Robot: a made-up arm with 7 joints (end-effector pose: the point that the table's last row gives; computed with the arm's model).
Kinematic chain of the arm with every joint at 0, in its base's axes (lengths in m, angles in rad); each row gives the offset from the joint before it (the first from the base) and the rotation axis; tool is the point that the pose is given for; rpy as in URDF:
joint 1: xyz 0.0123 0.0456 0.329 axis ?
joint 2: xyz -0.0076 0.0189 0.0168 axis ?
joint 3: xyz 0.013 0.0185 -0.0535 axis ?
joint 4: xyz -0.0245 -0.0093 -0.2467 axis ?
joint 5: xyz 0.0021 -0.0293 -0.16 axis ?
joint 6: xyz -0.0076 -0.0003 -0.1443 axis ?
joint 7: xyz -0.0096 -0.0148 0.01 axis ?
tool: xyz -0.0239 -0.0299 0.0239 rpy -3.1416 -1.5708 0
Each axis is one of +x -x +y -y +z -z.
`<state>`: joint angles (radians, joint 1 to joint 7).
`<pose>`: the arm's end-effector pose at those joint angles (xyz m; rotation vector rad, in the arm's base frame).
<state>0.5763 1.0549 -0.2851 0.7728 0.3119 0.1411 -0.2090</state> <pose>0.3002 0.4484 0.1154 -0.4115 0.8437 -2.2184</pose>
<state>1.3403 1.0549 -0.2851 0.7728 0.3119 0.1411 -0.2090</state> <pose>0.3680 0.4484 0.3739 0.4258 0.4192 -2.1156</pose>
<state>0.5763 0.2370 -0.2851 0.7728 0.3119 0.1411 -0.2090</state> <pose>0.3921 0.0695 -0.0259 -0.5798 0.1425 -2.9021</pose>
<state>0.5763 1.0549 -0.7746 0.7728 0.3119 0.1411 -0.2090</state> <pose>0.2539 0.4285 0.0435 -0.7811 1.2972 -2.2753</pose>
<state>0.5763 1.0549 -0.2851 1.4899 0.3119 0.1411 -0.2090</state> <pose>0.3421 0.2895 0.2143 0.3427 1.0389 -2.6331</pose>
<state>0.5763 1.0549 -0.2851 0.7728 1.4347 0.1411 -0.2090</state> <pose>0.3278 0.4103 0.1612 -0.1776 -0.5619 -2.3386</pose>
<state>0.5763 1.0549 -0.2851 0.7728 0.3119 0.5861 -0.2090</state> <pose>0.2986 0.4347 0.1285 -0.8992 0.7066 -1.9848</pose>
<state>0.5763 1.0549 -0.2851 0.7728 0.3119 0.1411 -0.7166</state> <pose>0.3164 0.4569 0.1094 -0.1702 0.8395 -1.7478</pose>
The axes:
joint 1: -y
joint 2: +x
joint 3: +z
joint 4: -y
joint 5: +z
joint 6: +y
joint 7: -x

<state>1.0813 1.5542 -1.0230 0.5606 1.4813 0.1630 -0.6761</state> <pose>0.1688 0.5791 0.2743 -0.1561 0.0145 -1.4630</pose>
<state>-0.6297 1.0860 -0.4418 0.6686 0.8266 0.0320 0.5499</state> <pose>-0.1062 0.4567 0.0179 2.1940 -0.2401 2.1549</pose>
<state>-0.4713 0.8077 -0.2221 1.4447 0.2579 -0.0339 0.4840</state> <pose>0.0590 0.2522 -0.0468 0.9490 -0.4384 2.2044</pose>
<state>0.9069 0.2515 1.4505 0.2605 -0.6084 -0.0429 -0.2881</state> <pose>0.4841 0.2113 0.0356 -0.4871 -0.6524 -2.0071</pose>
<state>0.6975 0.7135 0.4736 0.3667 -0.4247 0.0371 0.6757</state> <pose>0.3119 0.4211 0.0479 -0.9091 0.3278 -2.8692</pose>
